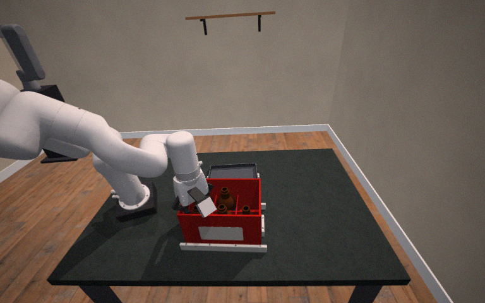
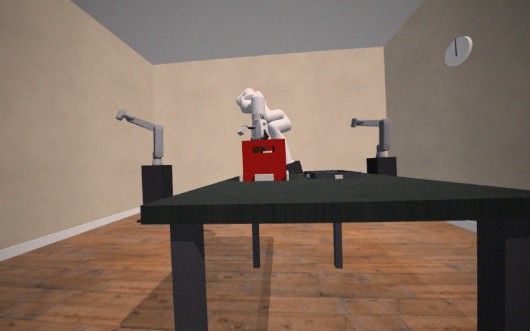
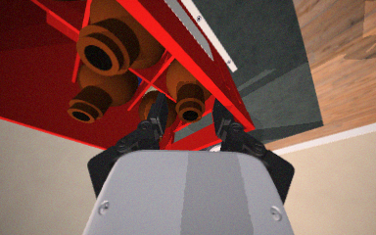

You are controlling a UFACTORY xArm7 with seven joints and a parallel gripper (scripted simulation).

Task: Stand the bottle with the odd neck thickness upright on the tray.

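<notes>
Now: hand 9 cm short of the crate, 7 cm above it and 4 cm to the right of it. From my hand the other things lie so: tray 33 cm to the left, 15 cm below, 12 cm ahead.
</notes>
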